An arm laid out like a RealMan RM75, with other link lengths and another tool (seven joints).
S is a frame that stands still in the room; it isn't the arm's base.
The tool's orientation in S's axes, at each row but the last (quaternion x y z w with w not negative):
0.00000 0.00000 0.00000 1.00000
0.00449 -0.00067 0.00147 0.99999
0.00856 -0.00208 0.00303 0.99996
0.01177 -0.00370 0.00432 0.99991
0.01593 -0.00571 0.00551 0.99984
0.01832 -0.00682 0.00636 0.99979
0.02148 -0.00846 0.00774 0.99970
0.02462 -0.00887 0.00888 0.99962
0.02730 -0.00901 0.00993 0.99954
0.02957 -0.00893 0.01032 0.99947
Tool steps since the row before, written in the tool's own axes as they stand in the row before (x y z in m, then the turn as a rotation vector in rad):
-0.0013 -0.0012 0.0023 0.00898 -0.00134 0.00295
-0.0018 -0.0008 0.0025 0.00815 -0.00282 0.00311
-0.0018 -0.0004 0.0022 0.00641 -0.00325 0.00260
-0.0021 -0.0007 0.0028 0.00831 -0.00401 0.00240
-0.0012 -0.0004 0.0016 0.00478 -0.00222 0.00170
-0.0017 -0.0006 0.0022 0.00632 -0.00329 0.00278
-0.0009 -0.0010 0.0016 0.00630 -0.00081 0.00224
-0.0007 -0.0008 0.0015 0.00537 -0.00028 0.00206
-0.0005 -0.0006 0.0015 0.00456 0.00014 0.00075
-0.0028 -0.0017 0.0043 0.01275 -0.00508 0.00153
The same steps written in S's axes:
-0.0013 -0.0012 0.0023 0.00898 -0.00134 0.00295
-0.0018 -0.0008 0.0025 0.00815 -0.00282 0.00310
-0.0018 -0.0004 0.0022 0.00642 -0.00326 0.00257
-0.0021 -0.0008 0.0028 0.00833 -0.00399 0.00237
-0.0012 -0.0005 0.0016 0.00479 -0.00222 0.00168
-0.0017 -0.0007 0.0022 0.00632 -0.00331 0.00275
-0.0009 -0.0011 0.0015 0.00627 -0.00081 0.00231
-0.0007 -0.0009 0.0014 0.00534 -0.00029 0.00214
-0.0005 -0.0007 0.0015 0.00454 0.00019 0.00084
-0.0028 -0.0020 0.0041 0.01283 -0.00490 0.00146

